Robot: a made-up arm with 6 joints.
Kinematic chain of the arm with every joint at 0, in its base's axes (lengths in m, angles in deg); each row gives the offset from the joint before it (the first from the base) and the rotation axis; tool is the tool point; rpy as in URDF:
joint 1: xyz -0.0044 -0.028 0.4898 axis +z
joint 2: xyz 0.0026 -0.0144 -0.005 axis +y
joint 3: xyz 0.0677 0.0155 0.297 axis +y
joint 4: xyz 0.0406 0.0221 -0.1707 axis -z
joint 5: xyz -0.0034 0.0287 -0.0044 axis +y
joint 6: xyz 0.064 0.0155 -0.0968 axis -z
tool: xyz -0.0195 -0.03 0.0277 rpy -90 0 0
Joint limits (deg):
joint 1: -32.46..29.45
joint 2: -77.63..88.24
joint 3: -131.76..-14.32
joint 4: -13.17..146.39
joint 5: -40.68..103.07
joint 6: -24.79..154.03
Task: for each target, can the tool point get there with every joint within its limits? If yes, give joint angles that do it. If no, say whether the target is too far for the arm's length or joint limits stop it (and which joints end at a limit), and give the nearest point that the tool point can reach.
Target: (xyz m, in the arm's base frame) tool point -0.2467 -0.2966 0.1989
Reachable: no: joint limits stop it (at a limit: joint 1, joint 2, joint 6) | nearest point 0.0295 -0.1437 0.2938 | short by 0.330 m
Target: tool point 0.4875 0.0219 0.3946
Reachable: yes | joints 10.46 65.24 -97.03 107.65 -17.66 82.04
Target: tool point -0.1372 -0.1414 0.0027
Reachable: no: joint limits stop it (at a limit: joint 1, joint 2, joint 4, joint 6) | nearest point 0.0733 -0.1269 0.2066 | short by 0.293 m
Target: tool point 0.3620 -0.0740 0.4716
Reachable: yes | joints -3.04 37.65 -59.61 101.22 -3.95 -4.42
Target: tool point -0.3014 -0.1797 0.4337
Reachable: no: joint limits stop it (at a limit: joint 2, joint 3, joint 4, joint 5, joint 6) | nearest point -0.1212 -0.0876 0.6276 | short by 0.280 m
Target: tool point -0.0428 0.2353 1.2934
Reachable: no: too far | nearest point -0.0627 0.1082 1.0579 | short by 0.268 m
